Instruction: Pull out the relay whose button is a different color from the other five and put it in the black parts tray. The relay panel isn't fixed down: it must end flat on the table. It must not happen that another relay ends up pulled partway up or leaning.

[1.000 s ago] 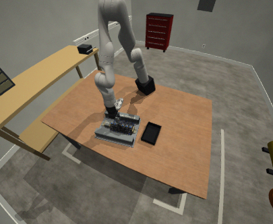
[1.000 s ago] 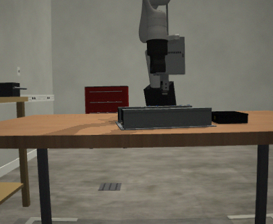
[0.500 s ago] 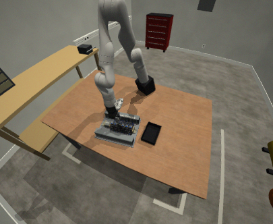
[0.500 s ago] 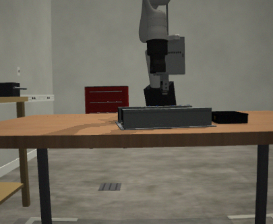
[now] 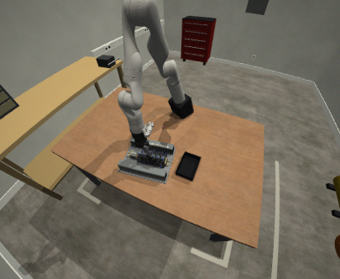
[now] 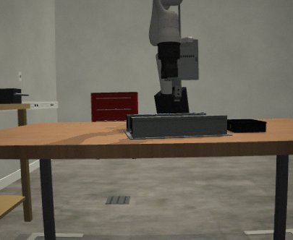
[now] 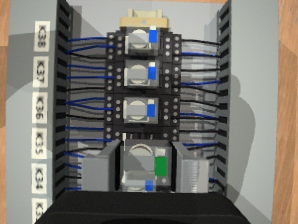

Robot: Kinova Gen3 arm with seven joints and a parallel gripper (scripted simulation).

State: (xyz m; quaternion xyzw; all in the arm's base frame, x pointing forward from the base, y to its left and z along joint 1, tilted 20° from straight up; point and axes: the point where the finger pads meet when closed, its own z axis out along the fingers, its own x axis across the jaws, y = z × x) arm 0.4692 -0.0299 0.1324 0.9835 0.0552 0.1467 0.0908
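The black parts tray is 250 mm to the left of my hand, 120 mm below it and 30 mm behind it. From my hand the other things lie so: grey relay panel 110 mm below, 20 mm to the right.
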